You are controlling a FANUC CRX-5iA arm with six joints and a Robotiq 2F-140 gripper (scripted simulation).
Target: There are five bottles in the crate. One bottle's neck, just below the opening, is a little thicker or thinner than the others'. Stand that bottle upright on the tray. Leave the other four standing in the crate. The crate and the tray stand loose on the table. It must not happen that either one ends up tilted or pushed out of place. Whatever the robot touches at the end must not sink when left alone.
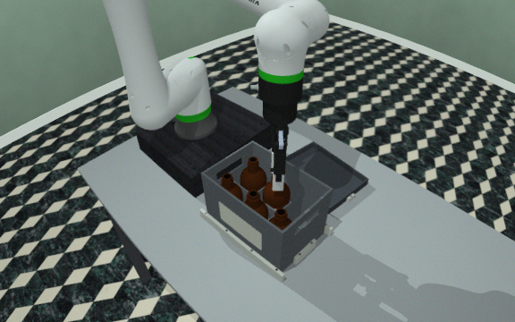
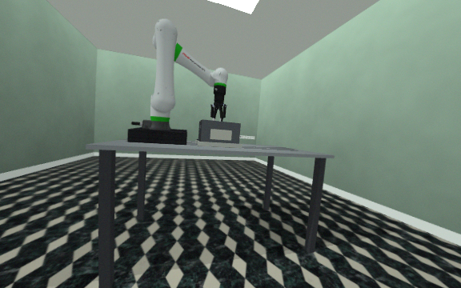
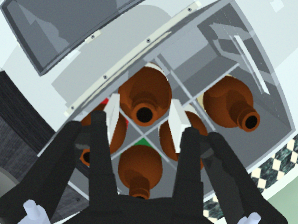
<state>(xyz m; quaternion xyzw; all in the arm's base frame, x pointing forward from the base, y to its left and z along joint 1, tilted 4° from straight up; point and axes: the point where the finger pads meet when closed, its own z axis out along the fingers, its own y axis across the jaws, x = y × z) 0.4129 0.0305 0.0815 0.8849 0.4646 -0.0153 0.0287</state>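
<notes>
Now: the crate 10 mm ahead of my hand, 40 mm to the right of it and 90 mm below it. From my hand the other things lie so: glass bottle 80 mm behind, 20 mm to the right, 80 mm below; brown bottle 20 mm ahead, 90 mm to the right, 80 mm below; dark grey tray 40 mm behind, 220 mm to the left, 160 mm below.
</notes>
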